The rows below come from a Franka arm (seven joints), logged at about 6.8 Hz.
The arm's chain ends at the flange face. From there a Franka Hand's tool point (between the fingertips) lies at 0.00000 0.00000 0.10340 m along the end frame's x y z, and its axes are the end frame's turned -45 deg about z.
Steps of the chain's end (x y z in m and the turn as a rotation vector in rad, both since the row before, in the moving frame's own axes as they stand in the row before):
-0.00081, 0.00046, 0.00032, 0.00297, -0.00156, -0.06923
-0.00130, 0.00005, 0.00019, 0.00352, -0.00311, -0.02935
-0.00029, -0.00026, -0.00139, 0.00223, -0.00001, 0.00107
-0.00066, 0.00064, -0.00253, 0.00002, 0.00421, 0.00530
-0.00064, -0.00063, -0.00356, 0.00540, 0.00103, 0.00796
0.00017, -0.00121, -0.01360, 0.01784, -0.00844, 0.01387
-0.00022, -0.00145, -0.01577, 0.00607, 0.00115, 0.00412
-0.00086, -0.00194, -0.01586, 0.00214, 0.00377, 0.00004
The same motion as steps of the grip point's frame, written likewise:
-0.00081, -0.00058, 0.00032, 0.00320, 0.00100, -0.06923
-0.00093, -0.00137, 0.00019, 0.00469, 0.00029, -0.02935
0.00014, -0.00055, -0.00139, 0.00158, 0.00157, 0.00107
-0.00061, 0.00029, -0.00253, -0.00296, 0.00299, 0.00530
0.00046, -0.00122, -0.00356, 0.00309, 0.00455, 0.00796
0.00168, -0.00265, -0.01362, 0.01858, 0.00665, 0.01387
0.00140, -0.00154, -0.01577, 0.00348, 0.00511, 0.00412
0.00120, -0.00186, -0.01586, -0.00115, 0.00418, 0.00004

